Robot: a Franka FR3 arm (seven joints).
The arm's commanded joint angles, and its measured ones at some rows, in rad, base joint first. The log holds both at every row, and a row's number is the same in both.
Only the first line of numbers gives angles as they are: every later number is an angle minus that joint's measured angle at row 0.
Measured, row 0:
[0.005, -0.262, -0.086, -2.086, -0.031, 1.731, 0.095]
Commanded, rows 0 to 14:
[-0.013, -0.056, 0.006, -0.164, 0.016, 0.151, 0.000]
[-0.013, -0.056, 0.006, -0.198, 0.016, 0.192, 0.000]
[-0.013, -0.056, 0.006, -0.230, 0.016, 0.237, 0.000]
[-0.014, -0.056, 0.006, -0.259, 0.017, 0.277, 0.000]
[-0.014, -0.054, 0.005, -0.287, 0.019, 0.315, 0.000]
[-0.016, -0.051, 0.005, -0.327, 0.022, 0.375, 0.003]
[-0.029, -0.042, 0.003, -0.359, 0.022, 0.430, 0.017]
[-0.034, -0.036, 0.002, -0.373, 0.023, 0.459, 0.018]
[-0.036, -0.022, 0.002, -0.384, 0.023, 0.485, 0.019]
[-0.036, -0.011, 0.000, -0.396, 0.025, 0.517, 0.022]
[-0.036, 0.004, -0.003, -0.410, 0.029, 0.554, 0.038]
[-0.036, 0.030, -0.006, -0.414, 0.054, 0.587, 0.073]
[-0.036, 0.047, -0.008, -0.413, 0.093, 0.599, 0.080]
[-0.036, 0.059, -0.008, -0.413, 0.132, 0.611, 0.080]
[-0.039, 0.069, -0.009, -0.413, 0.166, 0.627, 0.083]
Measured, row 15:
[-0.026, 0.036, -0.012, -0.404, 0.072, 0.569, 0.064]
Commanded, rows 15 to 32:
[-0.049, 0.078, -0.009, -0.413, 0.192, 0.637, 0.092]
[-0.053, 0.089, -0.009, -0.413, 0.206, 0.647, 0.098]
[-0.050, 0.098, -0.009, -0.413, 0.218, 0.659, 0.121]
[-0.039, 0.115, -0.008, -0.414, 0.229, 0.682, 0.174]
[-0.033, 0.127, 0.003, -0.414, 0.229, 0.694, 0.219]
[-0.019, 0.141, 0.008, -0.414, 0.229, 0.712, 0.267]
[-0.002, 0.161, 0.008, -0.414, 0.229, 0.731, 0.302]
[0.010, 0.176, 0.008, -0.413, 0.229, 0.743, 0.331]
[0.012, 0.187, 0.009, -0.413, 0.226, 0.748, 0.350]
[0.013, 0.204, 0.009, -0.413, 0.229, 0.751, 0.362]
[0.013, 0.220, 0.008, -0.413, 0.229, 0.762, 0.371]
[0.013, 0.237, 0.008, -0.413, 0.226, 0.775, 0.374]
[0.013, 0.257, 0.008, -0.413, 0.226, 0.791, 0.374]
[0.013, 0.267, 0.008, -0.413, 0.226, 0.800, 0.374]
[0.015, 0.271, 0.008, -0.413, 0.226, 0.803, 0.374]
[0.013, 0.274, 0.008, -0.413, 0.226, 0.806, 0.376]
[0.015, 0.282, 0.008, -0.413, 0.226, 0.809, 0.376]
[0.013, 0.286, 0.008, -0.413, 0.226, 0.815, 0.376]
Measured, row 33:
[0.011, 0.269, 0.006, -0.406, 0.207, 0.782, 0.367]
